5 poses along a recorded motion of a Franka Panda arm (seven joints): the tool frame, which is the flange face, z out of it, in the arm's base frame.
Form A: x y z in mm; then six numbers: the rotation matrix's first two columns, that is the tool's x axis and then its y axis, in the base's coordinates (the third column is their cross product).
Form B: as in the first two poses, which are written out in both.
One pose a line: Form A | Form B
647.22, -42.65, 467.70, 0.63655, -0.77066, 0.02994, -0.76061, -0.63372, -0.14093 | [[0.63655, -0.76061, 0.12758, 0.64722], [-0.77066, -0.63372, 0.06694, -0.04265], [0.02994, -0.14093, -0.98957, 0.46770], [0, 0, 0, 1]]
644.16, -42.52, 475.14, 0.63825, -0.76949, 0.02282, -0.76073, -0.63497, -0.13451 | [[0.63825, -0.76073, 0.11799, 0.64416], [-0.76949, -0.63497, 0.06849, -0.04252], [0.02282, -0.13451, -0.99064, 0.47514], [0, 0, 0, 1]]
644.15, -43.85, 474.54, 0.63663, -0.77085, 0.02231, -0.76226, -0.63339, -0.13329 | [[0.63663, -0.76226, 0.11688, 0.64415], [-0.77085, -0.63339, 0.06785, -0.04385], [0.02231, -0.13329, -0.99082, 0.47454], [0, 0, 0, 1]]
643.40, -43.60, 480.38, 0.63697, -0.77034, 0.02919, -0.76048, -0.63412, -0.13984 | [[0.63697, -0.76048, 0.12623, 0.64340], [-0.77034, -0.63412, 0.06688, -0.04360], [0.02919, -0.13984, -0.98974, 0.48038], [0, 0, 0, 1]]
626.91, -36.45, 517.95, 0.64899, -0.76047, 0.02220, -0.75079, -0.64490, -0.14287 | [[0.64899, -0.75079, 0.12297, 0.62691], [-0.76047, -0.64490, 0.07605, -0.03645], [0.02220, -0.14287, -0.98949, 0.51795], [0, 0, 0, 1]]
